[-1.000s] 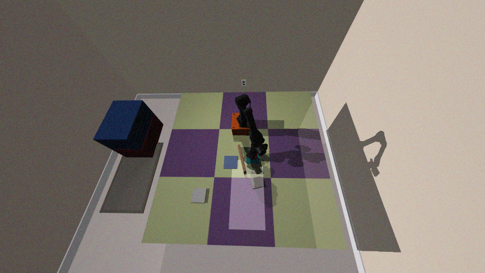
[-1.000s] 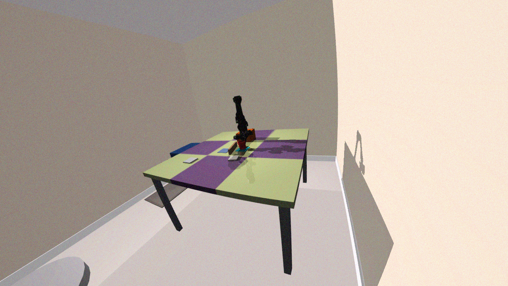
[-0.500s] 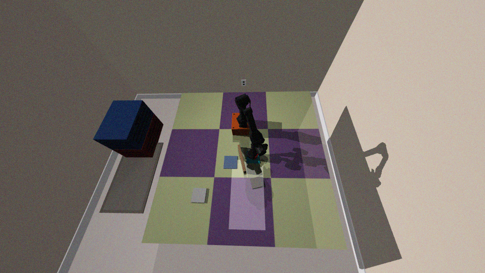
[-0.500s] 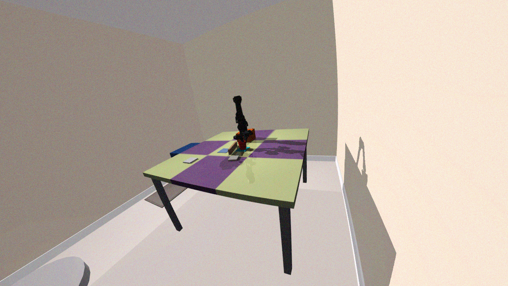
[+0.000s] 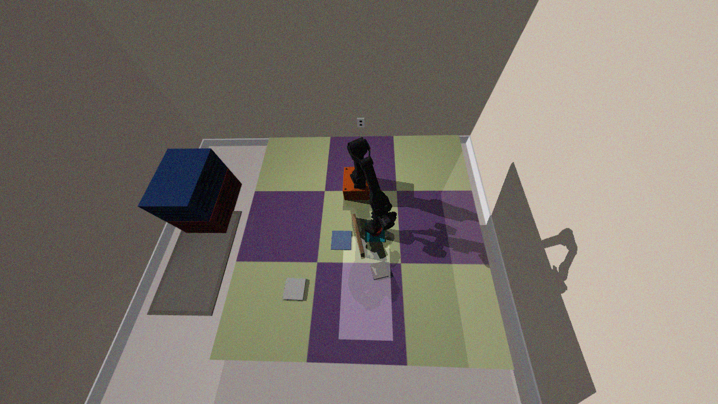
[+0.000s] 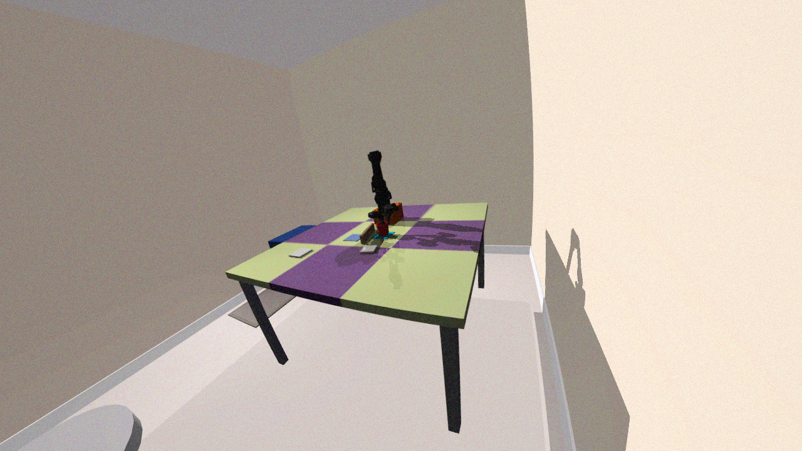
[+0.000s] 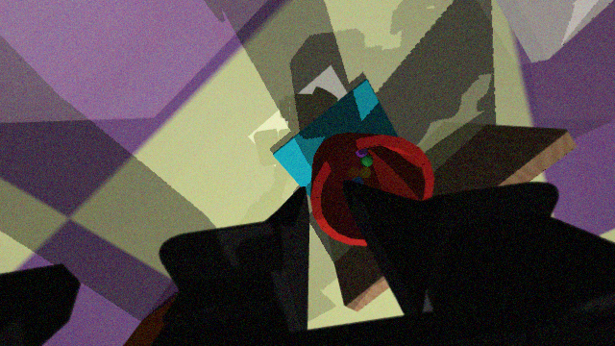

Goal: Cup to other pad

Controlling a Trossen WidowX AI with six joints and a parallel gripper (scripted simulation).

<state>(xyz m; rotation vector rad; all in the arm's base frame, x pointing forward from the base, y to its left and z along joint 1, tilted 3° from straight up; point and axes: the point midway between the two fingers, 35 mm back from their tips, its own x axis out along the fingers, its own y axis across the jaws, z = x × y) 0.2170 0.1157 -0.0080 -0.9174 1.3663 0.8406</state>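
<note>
Right now my gripper tip is 20 mm short of the red cup, 20 mm above it and 10 mm to the left of it. Round my gripper tip: teal pad: 60 mm below, 30 mm ahead, 20 mm to the right; then wooden barrier: 100 mm to the right, 60 mm ahead, 40 mm below; then blue pad: 190 mm to the right, 90 mm ahead, 60 mm below.
</note>
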